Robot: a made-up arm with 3 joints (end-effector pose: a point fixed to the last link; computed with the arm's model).
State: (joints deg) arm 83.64 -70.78 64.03
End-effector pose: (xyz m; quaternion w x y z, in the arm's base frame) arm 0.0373 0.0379 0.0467 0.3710 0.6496 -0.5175 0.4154
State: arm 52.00 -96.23 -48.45
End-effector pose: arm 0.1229 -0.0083 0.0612 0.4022 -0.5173 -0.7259 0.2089
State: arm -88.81 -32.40 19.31
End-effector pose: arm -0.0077 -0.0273 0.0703 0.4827 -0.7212 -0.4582 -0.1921
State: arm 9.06 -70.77 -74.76
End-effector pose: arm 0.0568 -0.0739 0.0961 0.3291 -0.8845 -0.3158 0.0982
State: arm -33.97 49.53 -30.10
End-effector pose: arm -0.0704 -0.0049 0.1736 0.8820 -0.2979 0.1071 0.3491
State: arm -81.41 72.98 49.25
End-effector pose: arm -0.0318 0.0961 0.1623 0.8365 0.1239 -0.3378 -0.4132
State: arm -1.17 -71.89 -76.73
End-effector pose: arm 0.0459 -0.0777 0.1006 0.3012 -0.9198 -0.2506 0.0230
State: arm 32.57 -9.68 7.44
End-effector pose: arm 0.0165 -0.0589 0.0984 0.7221 -0.0851 -0.3437 0.5943
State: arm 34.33 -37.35 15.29
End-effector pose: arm 0.0471 -0.0401 0.0667 0.6400 -0.0642 -0.5577 0.5247
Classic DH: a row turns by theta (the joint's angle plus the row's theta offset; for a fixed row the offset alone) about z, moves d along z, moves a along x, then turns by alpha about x. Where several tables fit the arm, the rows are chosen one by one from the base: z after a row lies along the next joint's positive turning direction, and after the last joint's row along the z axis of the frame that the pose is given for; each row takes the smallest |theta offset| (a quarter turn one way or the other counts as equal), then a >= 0, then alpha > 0; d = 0 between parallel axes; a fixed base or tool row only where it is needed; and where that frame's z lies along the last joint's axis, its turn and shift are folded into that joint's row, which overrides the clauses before.
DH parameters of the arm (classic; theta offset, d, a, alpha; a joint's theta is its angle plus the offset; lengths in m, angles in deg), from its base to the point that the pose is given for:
base (fixed): -15.99 0.0919 0.0247 -31.06
joint 1: 11.25 0.0822 0.025 -67.01
joint 2: 83.44 -0.0584 0.0277 84.5
joint 3: 79.19 -0.1106 -0.0095 -136.08
tool (fixed): -41.73 -0.0501 0 0

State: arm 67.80 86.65 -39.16
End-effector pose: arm 0.1292 -0.0277 0.2050 0.1220 0.0399 0.4191 0.8988
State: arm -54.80 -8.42 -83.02
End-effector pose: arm -0.0608 -0.0024 0.1178 0.4942 -0.8207 0.2782 0.0698
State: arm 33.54 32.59 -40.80
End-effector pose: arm 0.0256 -0.0787 0.1773 0.5189 -0.2642 0.0450 0.8117
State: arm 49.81 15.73 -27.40
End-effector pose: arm 0.0421 -0.0789 0.1436 0.5251 -0.1760 -0.0949 0.8272
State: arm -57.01 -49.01 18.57
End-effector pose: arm 0.0138 -0.0618 0.0854 0.4791 -0.6652 -0.5722 0.0254
